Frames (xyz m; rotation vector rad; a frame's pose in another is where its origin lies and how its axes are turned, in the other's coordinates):
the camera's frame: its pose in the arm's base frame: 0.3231 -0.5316 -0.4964 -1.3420 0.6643 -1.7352
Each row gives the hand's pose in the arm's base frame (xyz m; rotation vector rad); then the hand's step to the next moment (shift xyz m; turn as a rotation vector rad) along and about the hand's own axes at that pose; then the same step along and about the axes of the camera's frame.
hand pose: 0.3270 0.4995 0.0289 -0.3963 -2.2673 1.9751
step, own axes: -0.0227 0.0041 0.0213 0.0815 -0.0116 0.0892
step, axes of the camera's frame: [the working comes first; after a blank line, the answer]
step, axes of the arm's base frame: 0.0170 -0.0259 -0.0052 -0.1021 -0.0651 -0.0090

0.0178 0.0225 0.0127 0.0600 0.0119 -0.1049
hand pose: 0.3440 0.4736 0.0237 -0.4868 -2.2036 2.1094
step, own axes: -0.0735 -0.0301 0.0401 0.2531 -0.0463 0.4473
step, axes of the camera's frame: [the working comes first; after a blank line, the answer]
step, axes of the arm's base frame: 0.0539 -0.0584 0.0399 -0.3619 -0.3667 -0.0293

0.0655 0.0138 0.0587 0.3296 0.1108 -0.3813
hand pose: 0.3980 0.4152 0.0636 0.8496 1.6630 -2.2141
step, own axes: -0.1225 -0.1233 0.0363 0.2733 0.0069 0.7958
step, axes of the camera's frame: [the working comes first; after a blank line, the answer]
step, axes of the arm's base frame: 0.0233 -0.0124 0.1756 -0.4559 -0.7070 -0.0202

0.0994 -0.1281 0.0725 0.6322 0.2537 -0.4940
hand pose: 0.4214 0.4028 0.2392 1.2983 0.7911 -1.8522
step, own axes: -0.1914 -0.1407 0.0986 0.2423 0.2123 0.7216
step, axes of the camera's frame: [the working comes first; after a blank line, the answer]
step, axes of the arm's base frame: -0.1238 0.0379 0.2222 -0.2402 -0.7523 -0.0286

0.0943 -0.2339 -0.0505 0.6468 0.3459 -0.2941
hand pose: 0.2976 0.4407 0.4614 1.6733 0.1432 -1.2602
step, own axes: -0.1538 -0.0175 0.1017 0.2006 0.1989 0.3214
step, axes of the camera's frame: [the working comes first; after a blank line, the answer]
step, axes of the arm's base frame: -0.1471 -0.0004 0.1126 -0.0026 -0.4274 -0.0195

0.0721 -0.1325 -0.1075 0.3536 0.2376 -0.0404
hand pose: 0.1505 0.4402 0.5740 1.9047 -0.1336 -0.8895
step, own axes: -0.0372 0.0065 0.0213 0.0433 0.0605 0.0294
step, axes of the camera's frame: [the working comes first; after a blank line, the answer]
step, axes of the arm's base frame: -0.0386 -0.0022 0.0196 0.0295 -0.0717 0.0198

0.0156 -0.0257 -0.0313 0.0685 0.0299 0.0285
